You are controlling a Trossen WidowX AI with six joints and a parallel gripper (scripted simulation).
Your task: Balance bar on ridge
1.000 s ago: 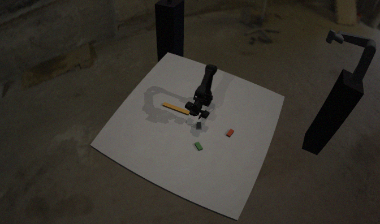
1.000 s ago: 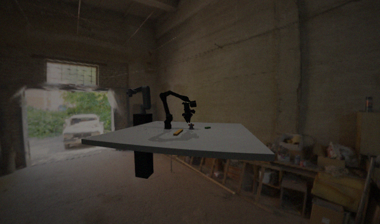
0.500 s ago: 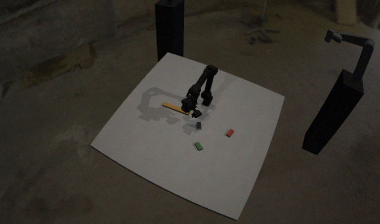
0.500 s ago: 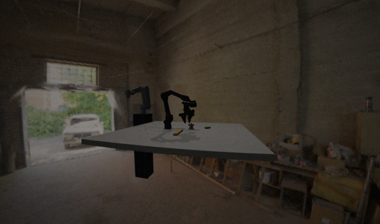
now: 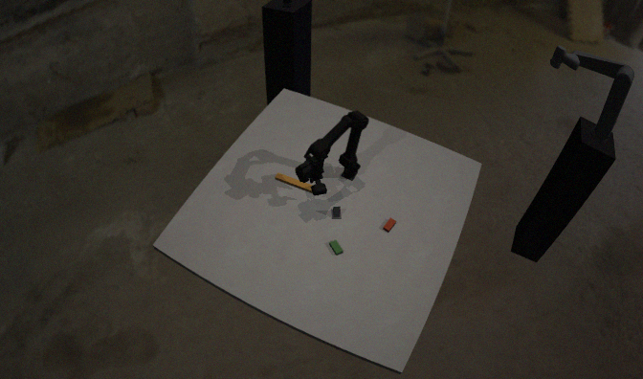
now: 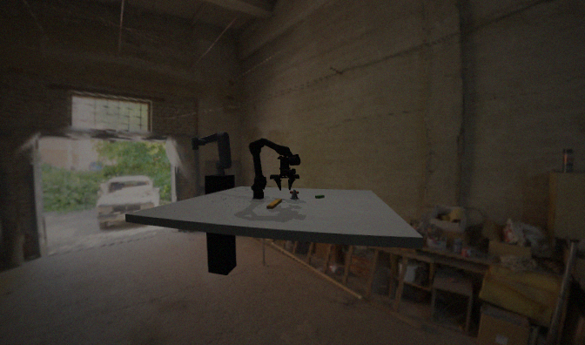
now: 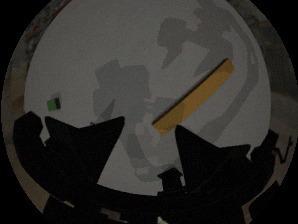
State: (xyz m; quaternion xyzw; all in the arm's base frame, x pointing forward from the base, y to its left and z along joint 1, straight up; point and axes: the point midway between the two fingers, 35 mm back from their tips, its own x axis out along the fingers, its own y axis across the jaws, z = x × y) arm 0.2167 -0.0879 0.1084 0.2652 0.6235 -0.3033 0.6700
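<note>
The bar lies 4 cm behind my gripper tip, 10 cm to the right of it and 7 cm below it. Round my gripper tip: green block: 20 cm ahead, 22 cm to the left, 7 cm below; orange-red block: 2 cm behind, 39 cm to the left, 7 cm below.
</note>
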